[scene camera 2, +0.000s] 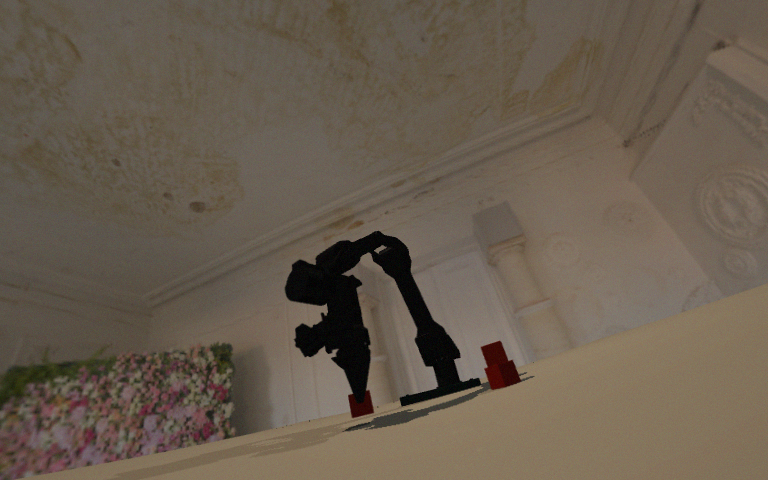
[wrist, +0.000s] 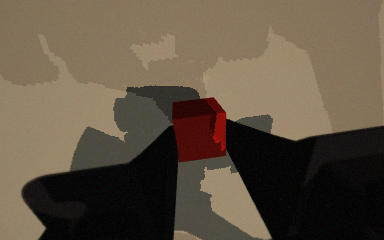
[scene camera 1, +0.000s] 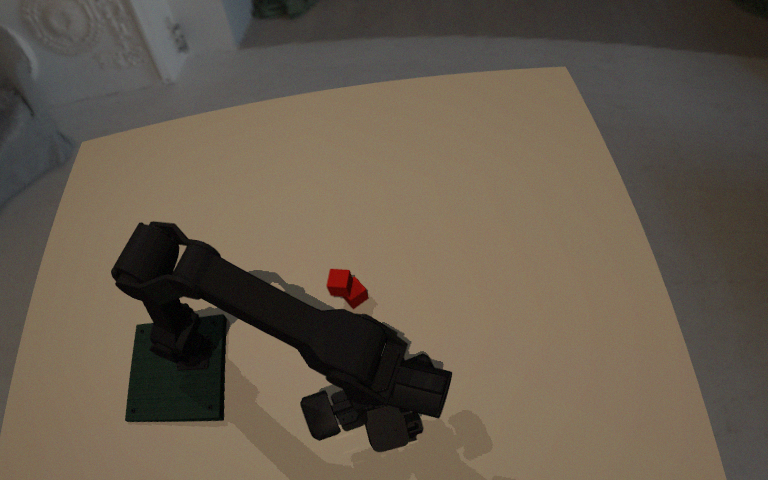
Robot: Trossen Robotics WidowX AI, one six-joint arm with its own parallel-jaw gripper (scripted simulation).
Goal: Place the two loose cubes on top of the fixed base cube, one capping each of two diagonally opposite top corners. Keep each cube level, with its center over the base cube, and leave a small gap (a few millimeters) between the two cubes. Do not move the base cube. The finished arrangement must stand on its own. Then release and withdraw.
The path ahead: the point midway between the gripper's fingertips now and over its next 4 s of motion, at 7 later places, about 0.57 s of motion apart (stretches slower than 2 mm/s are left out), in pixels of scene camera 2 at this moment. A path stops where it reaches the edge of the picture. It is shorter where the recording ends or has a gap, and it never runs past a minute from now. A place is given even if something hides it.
My gripper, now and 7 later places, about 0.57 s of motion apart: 361,402; 353,367; 353,342; 377,335; 408,328; 439,321; 469,315; 483,325
